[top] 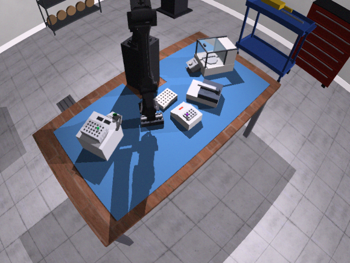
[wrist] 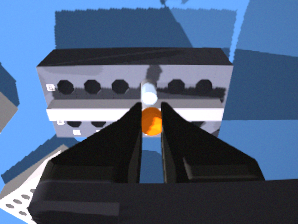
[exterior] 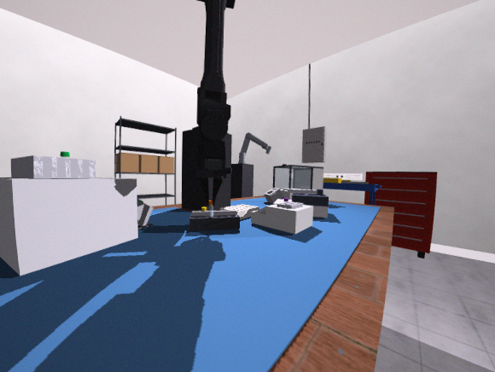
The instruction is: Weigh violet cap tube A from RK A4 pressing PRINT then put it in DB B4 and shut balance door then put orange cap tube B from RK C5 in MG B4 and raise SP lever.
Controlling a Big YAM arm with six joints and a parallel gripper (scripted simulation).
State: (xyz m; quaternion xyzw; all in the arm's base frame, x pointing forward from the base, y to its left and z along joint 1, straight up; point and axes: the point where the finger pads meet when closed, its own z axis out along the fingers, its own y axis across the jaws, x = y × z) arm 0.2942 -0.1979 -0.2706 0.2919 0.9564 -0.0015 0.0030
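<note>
Right now the magnet block MG is 1 cm behind my hand, 2 cm to the left of it and 5 cm below it. The rest, counted from my hand: tube rack RK 7 cm behind, 19 cm to the left, 6 cm below; violet-capped tube 14 cm ahead, 15 cm to the left, 1 cm below; yellow-capped tube 3 cm behind, 4 cm below.
</note>
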